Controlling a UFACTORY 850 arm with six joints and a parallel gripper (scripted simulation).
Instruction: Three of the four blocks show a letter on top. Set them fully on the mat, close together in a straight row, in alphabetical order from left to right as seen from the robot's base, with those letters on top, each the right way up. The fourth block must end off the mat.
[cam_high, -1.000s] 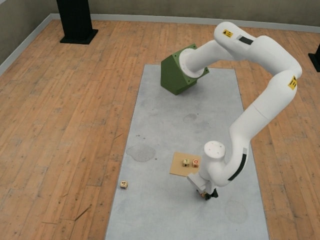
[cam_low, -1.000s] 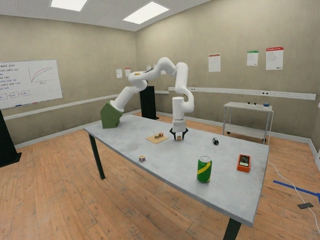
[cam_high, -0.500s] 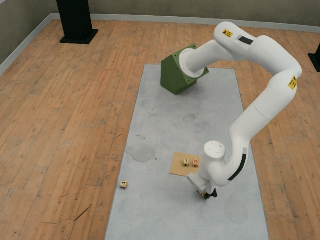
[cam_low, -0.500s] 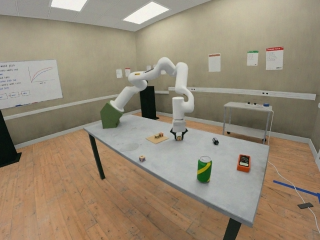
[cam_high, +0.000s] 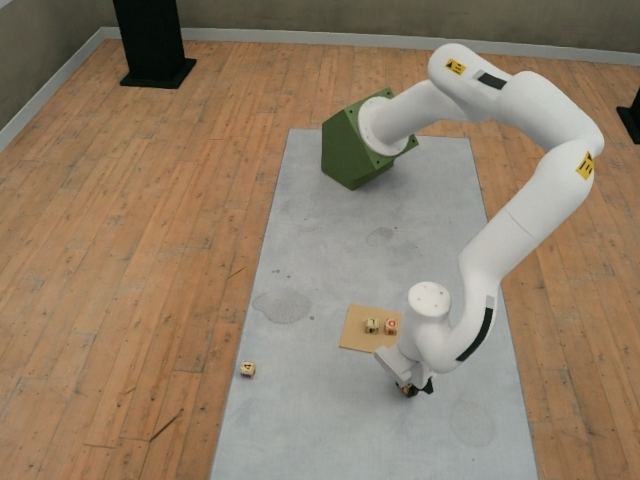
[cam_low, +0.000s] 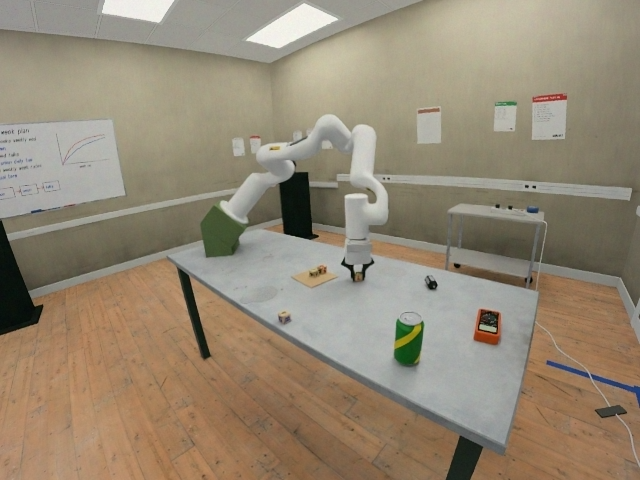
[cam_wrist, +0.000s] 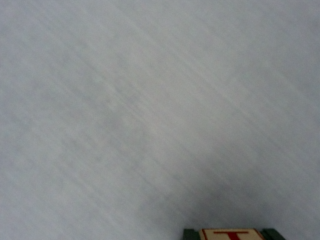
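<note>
My gripper is now 160 mm past the tan square mat, 100 mm to the left of it and 20 mm above it. Also, from my hand: block marked 4: 10 mm ahead, 370 mm to the right, 10 mm below; then green can: 380 mm ahead, 280 mm to the right, 40 mm above; then small black object: 260 mm ahead, 110 mm to the left.
</note>
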